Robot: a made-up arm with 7 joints.
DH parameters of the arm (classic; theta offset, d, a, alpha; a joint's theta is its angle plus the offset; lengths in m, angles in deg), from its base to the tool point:
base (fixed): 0 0 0 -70
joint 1: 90 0 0 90
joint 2: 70 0 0 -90
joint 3: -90 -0.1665 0.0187 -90
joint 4: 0 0 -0.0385 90
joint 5: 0 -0.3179 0 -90
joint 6: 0 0 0 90
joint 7: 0 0 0 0
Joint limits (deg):
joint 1: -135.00..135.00
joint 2: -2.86..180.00
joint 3: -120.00..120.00
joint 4: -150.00..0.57
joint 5: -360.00..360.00
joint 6: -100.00..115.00
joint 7: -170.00..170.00
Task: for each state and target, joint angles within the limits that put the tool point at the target. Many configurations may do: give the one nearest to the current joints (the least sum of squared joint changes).
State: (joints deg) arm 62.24 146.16 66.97 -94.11 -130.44 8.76 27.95
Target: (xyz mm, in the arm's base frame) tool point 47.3 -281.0 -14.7
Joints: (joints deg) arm 49.46 179.36 96.40 -130.60 -130.44 8.76 27.95
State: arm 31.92 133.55 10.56 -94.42 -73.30 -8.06 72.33
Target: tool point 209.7 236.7 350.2
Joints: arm 2.25 136.87 20.28 -44.26 -73.30 -8.06 72.33
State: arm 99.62 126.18 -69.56 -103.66 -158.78 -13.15 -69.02
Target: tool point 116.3 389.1 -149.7
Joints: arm 91.83 157.58 -28.71 -71.40 -158.78 -13.15 -69.02
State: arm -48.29 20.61 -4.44 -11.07 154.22 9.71 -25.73
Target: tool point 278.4 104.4 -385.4
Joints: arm -33.66 16.13 -4.57 -5.56 154.22 9.71 -25.73
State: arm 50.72 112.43 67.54 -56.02 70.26 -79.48 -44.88
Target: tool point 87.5 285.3 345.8
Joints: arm 25.83 107.04 94.42 -56.67 70.26 -79.48 -44.88
